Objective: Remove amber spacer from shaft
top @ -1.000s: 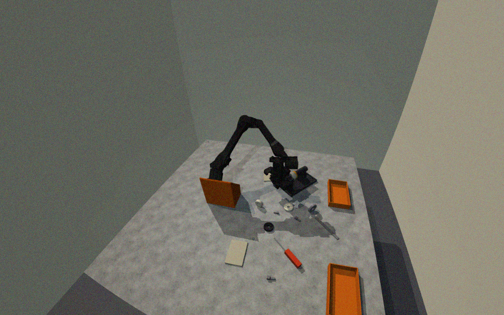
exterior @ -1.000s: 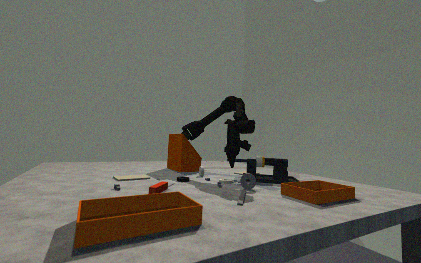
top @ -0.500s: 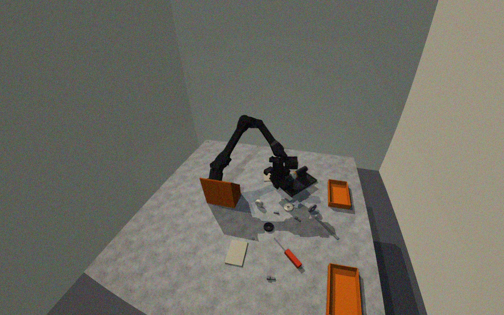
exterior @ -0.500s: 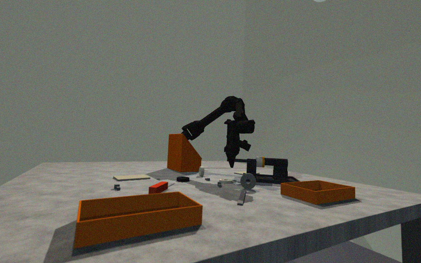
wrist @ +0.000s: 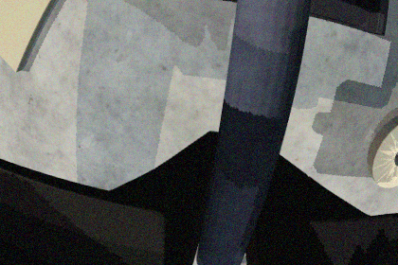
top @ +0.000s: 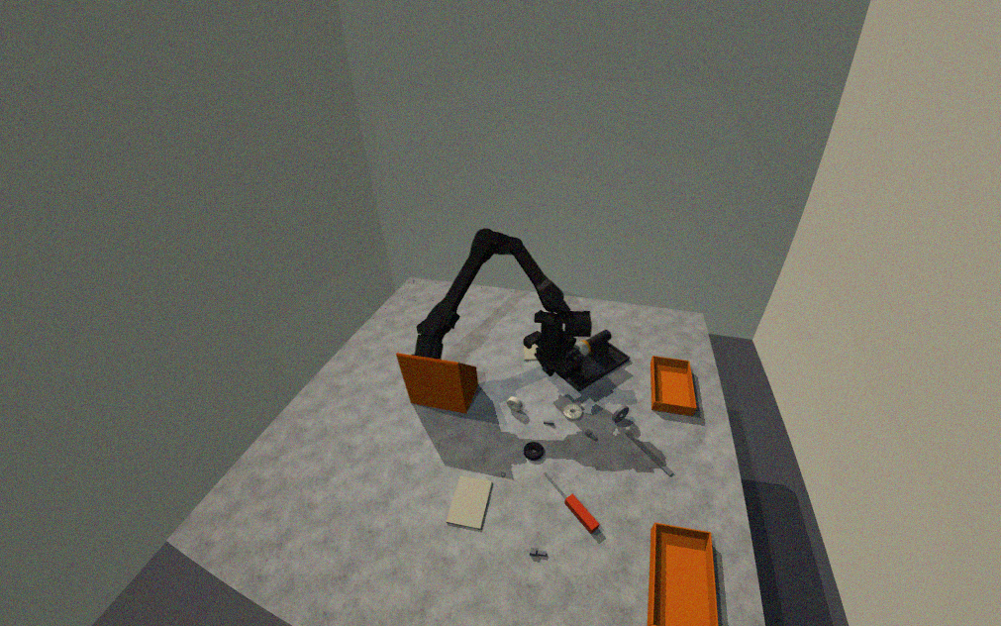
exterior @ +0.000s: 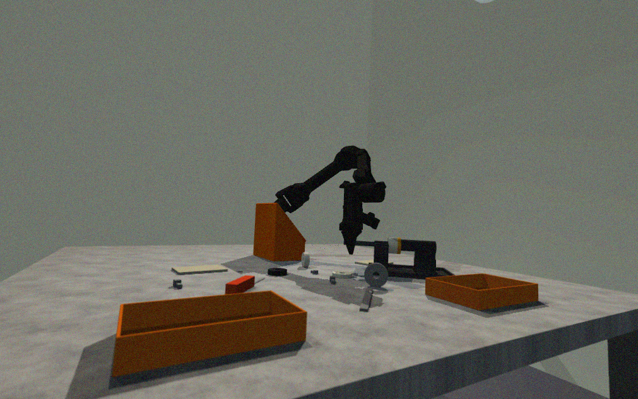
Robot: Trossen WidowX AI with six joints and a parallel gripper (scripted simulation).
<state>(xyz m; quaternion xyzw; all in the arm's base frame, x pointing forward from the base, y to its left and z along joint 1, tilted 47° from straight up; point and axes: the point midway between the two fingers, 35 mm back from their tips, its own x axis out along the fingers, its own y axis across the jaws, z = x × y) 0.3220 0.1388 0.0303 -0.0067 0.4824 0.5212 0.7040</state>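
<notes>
Right now my gripper tip is 5 cm to the right of the dark shaft, 4 cm short of it and 3 cm below it. Round my gripper tip: amber spacer 10 cm to the left, 9 cm ahead, 3 cm above; white spacer 9 cm to the left, 8 cm ahead, 3 cm above; white ring 9 cm to the right, 8 cm ahead, 4 cm below.
</notes>
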